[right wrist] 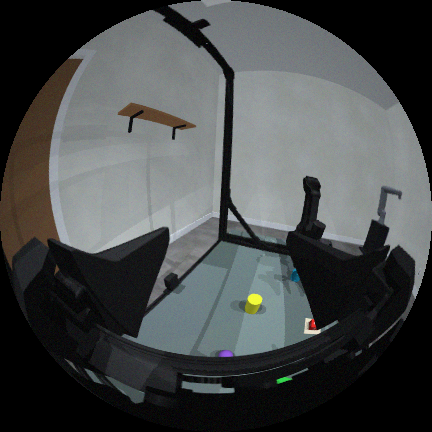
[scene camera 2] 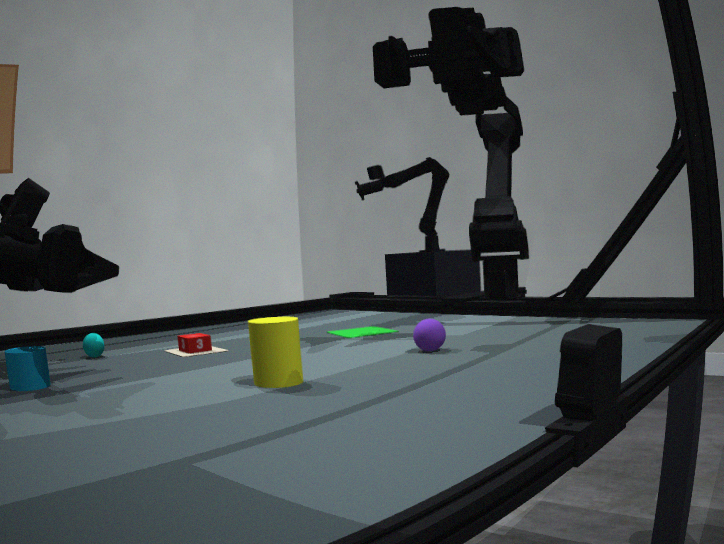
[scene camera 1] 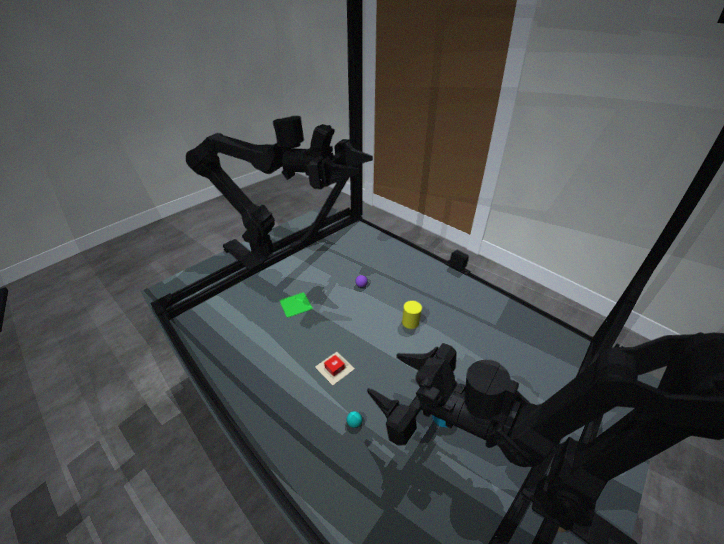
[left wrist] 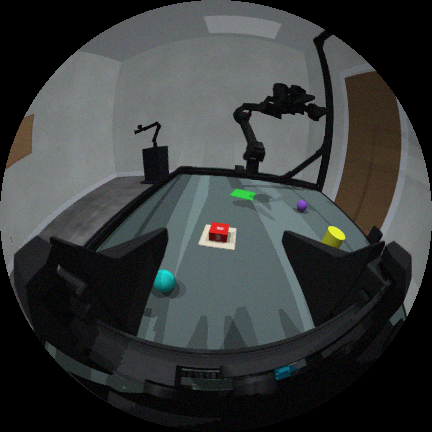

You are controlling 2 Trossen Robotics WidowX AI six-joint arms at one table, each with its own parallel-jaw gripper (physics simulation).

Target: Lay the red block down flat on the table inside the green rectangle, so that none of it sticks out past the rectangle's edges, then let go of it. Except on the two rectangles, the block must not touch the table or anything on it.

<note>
My left gripper is open, holding nothing. Also in view: a blue cylinder. My right gripper is open, holding nothing. The table carries a purple ball and a yellow cylinder.
My left gripper also shows in scene camera 1 and in the left wrist view. My right gripper is seen too in the right wrist view, in scene camera 1 and in the left wrist view.
</note>
